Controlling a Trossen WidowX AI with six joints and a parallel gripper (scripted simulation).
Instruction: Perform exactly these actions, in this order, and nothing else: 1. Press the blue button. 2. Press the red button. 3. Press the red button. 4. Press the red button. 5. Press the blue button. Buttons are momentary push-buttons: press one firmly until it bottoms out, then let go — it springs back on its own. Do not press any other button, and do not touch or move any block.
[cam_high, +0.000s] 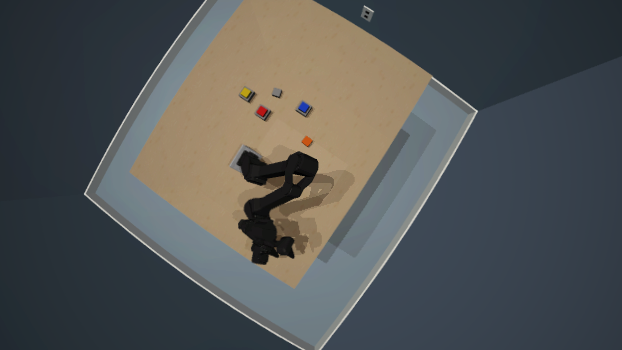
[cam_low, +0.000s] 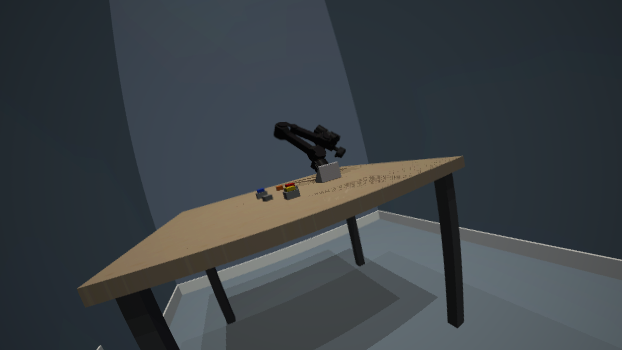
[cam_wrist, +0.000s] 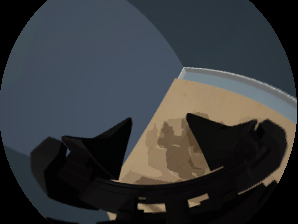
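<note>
The blue button lies 520 mm ahead of my gripper tip, 240 mm to the left of it and 80 mm below it. From my gripper tip the other things lie so: orange block 420 mm ahead, 160 mm to the left, 100 mm below; then red button 420 mm ahead, 380 mm to the left, 80 mm below; then grey block 530 mm ahead, 380 mm to the left, 100 mm below.
</note>
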